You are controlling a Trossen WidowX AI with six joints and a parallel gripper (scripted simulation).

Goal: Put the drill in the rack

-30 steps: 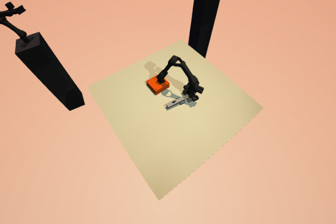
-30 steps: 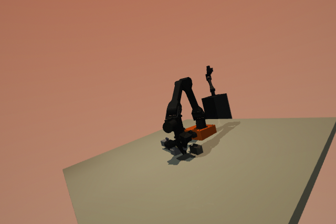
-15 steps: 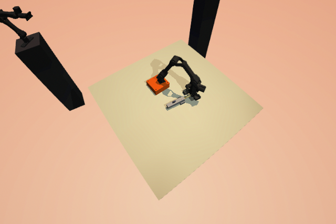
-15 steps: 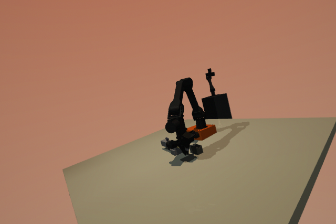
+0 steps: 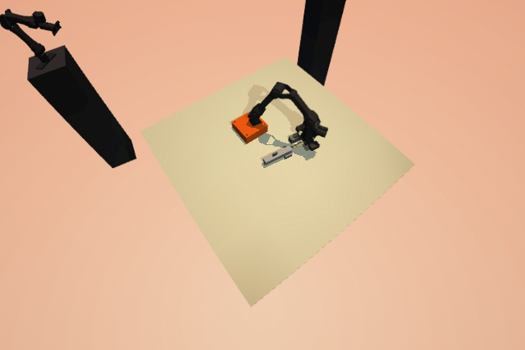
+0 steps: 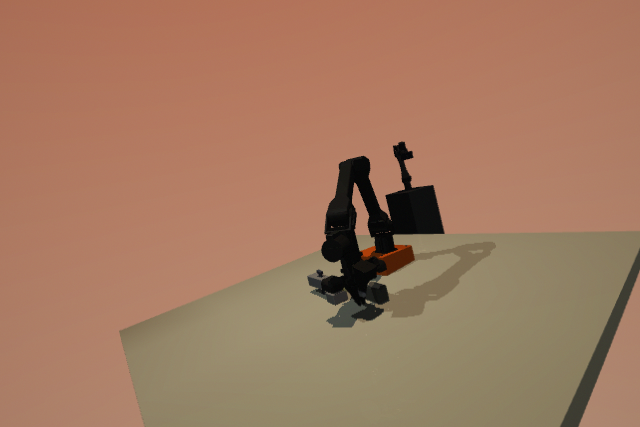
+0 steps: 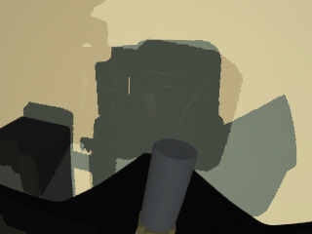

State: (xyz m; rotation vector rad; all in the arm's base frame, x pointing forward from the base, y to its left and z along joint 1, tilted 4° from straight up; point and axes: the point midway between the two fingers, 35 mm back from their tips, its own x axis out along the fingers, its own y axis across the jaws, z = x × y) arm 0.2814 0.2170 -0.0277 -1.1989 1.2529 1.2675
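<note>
Right now the rack is 7 cm behind my gripper tip and 3 cm to the right of it. From my gripper tip the other things lie so: light grey holder block 20 cm to the right, 2 cm above; then dark key 23 cm to the right, 3 cm above; then drill 4 cm to the right, 3 cm above.
</note>
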